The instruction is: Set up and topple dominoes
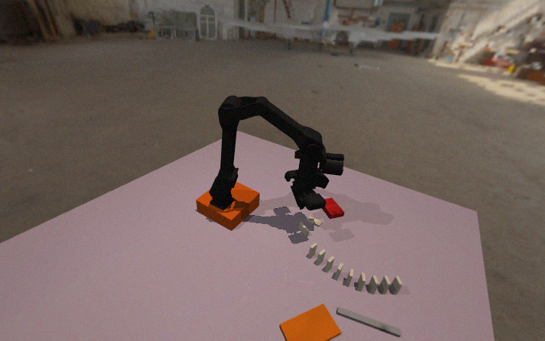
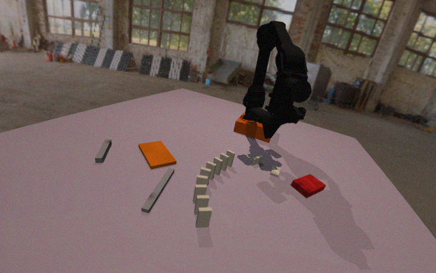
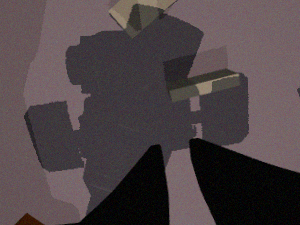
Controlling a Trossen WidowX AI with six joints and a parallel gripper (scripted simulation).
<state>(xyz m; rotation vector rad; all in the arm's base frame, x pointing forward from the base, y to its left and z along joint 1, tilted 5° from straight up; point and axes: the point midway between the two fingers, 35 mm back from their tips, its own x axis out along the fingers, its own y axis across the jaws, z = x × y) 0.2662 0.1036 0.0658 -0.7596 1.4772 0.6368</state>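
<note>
My gripper tip is 310 mm to the left of the orange flat plate, 180 mm short of it and 80 mm above it. The rest, counted from my gripper tip: short grey bar: 440 mm to the right, 260 mm ahead, 80 mm below; then red block: 160 mm to the left, 80 mm below, 80 mm ahead.
</note>
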